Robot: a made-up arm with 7 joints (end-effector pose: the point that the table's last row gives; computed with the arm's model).
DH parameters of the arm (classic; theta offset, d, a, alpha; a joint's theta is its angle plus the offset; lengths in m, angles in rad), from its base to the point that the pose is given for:
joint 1: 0 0.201 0 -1.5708
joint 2: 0 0 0 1.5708
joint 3: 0 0.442 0.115 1.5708
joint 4: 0 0 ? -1.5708
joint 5: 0 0.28 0 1.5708
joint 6: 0 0 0.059 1.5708
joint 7: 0 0 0 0
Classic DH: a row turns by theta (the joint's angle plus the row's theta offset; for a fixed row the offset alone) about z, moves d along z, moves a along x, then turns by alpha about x.
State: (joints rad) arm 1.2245 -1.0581 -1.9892 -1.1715 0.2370 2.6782 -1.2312
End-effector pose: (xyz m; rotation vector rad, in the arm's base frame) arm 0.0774 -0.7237 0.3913 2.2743 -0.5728 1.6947
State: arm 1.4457 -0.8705 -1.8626 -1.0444 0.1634 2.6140 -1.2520
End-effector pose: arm 0.2344 -0.6299 0.5695 2.1651 -0.0142 1.7881
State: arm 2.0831 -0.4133 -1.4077 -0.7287 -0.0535 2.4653 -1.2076
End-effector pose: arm 0.3404 -0.1090 0.9040 1.4337 1.1930 2.2712
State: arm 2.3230 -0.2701 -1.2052 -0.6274 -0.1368 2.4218 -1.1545
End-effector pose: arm 0.2308 0.0482 0.9569 1.0725 1.5327 2.5141
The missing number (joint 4, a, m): -0.06
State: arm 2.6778 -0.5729 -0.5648 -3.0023 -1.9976 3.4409 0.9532
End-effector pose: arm -0.0236 0.0757 0.4590 0.1225 -2.3878 -0.1786
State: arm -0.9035 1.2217 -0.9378 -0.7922 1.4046 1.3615 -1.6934
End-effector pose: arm 0.2667 -0.7370 0.2633 -2.6917 -0.2491 -0.7648
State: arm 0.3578 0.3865 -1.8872 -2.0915 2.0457 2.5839 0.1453
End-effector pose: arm 0.0966 -0.3584 0.5601 -0.0397 2.1615 -1.4981
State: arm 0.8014 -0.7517 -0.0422 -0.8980 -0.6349 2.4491 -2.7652
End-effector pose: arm -0.1955 -0.1816 0.9314 0.0376 0.8369 0.4619
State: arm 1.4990 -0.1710 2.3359 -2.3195 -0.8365 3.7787 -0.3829
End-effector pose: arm -0.2559 -0.3093 0.4922 1.7687 -0.9134 0.0688
